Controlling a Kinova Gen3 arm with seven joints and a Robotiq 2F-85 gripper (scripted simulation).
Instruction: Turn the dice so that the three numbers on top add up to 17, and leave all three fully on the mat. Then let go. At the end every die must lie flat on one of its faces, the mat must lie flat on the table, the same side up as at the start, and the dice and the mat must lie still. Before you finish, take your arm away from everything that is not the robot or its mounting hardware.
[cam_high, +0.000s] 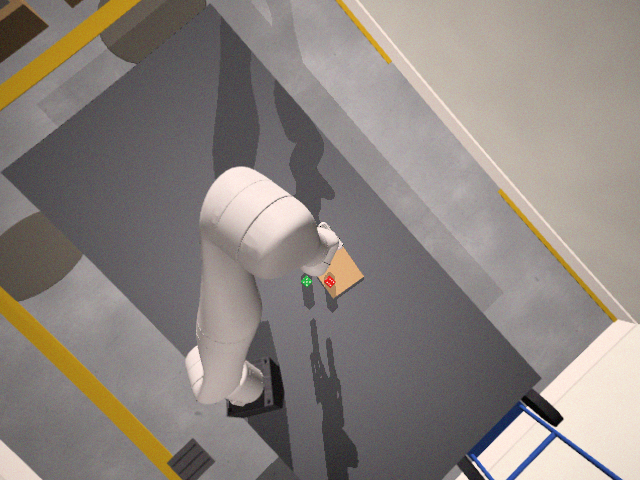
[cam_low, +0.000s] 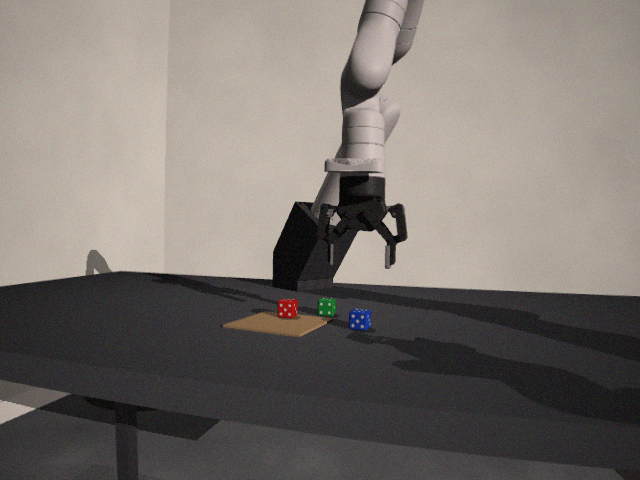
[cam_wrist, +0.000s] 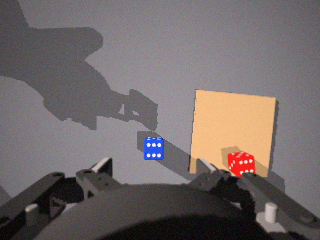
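Now: the blue die 90 mm below my hand. Round my hand: red die: 30 mm behind, 140 mm to the right, 90 mm below; then green die: 90 mm behind, 80 mm to the right, 90 mm below; then tan mat: 20 mm ahead, 130 mm to the right, 110 mm below.
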